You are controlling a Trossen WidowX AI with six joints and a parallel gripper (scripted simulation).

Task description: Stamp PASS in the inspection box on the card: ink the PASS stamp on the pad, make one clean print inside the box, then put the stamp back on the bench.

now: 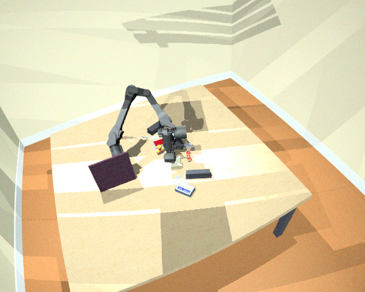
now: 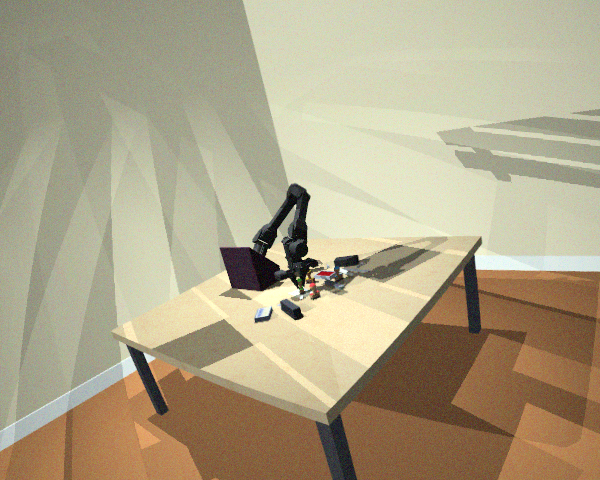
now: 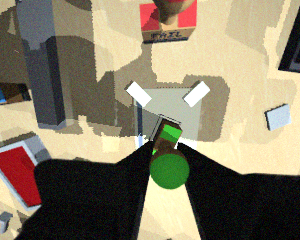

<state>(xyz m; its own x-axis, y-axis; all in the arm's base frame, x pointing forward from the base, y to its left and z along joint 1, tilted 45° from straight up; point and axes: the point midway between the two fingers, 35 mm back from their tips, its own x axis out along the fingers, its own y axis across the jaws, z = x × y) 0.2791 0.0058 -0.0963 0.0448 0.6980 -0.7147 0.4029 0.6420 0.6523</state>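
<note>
The green-knobbed stamp is right at my gripper tip. The rest, counted from my gripper tip: red-knobbed stamp 10 cm ahead, 4 cm to the right; yellow-knobbed stamp 10 cm to the left, 2 cm behind; white inspection card 2 cm below.
</note>
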